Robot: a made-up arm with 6 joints. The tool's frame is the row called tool.
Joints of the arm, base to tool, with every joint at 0 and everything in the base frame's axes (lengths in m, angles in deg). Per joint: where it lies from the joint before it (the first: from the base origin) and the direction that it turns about. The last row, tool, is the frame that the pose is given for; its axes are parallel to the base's.
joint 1: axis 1 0 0 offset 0 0 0.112
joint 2: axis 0 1 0 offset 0.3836 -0.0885 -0.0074
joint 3: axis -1 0 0 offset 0.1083 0.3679 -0.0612
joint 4: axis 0 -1 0 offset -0.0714 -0.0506 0.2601
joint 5: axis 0 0 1 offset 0.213 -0.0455 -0.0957
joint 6: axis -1 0 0 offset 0.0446 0.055 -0.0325
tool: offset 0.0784 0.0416 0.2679
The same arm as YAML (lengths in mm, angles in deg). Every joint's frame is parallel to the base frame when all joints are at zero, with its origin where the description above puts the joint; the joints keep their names.
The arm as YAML. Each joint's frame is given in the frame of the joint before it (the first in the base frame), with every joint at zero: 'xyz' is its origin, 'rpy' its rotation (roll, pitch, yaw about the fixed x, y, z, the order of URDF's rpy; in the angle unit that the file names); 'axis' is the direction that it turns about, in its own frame. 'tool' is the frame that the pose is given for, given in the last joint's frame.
units:
  length: mm
  angle: deg
joints:
  - name: joint 1
    type: revolute
    origin:
      xyz: [0.0, 0.0, 112.0]
      rpy: [0.0, 0.0, 0.0]
    axis: [1.0, 0.0, 0.0]
  - name: joint 2
    type: revolute
    origin:
      xyz: [383.6, -88.5, -7.4]
      rpy: [0.0, 0.0, 0.0]
    axis: [0.0, 1.0, 0.0]
  - name: joint 3
    type: revolute
    origin:
      xyz: [108.3, 367.9, -61.2]
      rpy: [0.0, 0.0, 0.0]
    axis: [-1.0, 0.0, 0.0]
  - name: joint 4
    type: revolute
    origin:
      xyz: [-71.4, -50.6, 260.1]
      rpy: [0.0, 0.0, 0.0]
    axis: [0.0, -1.0, 0.0]
  - name: joint 5
    type: revolute
    origin:
      xyz: [213.0, -45.5, -95.7]
      rpy: [0.0, 0.0, 0.0]
    axis: [0.0, 0.0, 1.0]
  - name: joint 6
    type: revolute
    origin:
      xyz: [44.6, 55.0, -32.5]
      rpy: [0.0, 0.0, 0.0]
    axis: [-1.0, 0.0, 0.0]
tool:
  origin:
    xyz: [78.4, 41.6, 267.9]
    rpy: [0.0, 0.0, 0.0]

